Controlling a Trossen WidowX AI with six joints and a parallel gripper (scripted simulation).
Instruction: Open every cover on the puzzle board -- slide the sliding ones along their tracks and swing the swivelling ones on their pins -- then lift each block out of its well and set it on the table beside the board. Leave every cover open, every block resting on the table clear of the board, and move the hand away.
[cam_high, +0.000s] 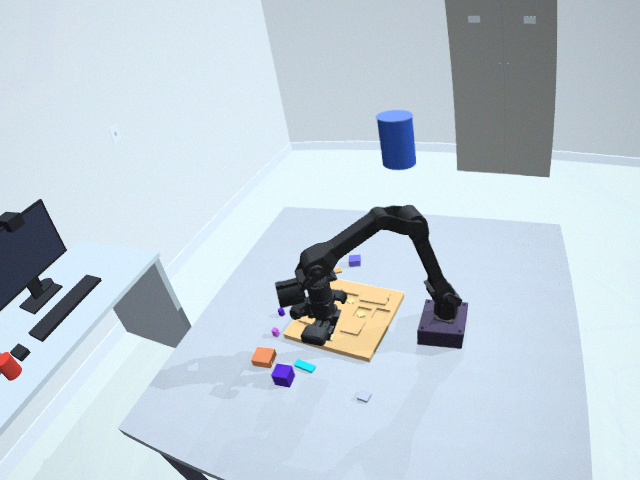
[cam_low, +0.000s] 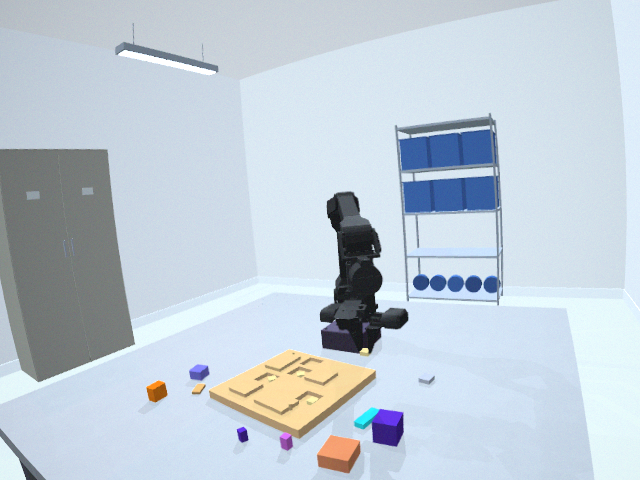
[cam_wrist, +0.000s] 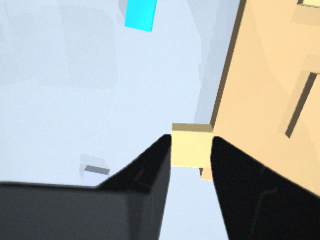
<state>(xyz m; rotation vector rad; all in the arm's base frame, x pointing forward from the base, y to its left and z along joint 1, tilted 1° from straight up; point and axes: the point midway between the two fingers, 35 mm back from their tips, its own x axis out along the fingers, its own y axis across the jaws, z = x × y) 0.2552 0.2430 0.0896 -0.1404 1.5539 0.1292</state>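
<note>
My gripper tip is now 7 cm short of the puzzle board, 19 cm to the left of it and 10 cm above it. The rest, counted from my gripper tip: pale grey tile (14 cm behind, 8 cm to the left, 11 cm below); dark purple cube (10 cm ahead, 12 cm to the left, 9 cm below); cyan bar (7 cm ahead, 5 cm to the left, 11 cm below).
</note>
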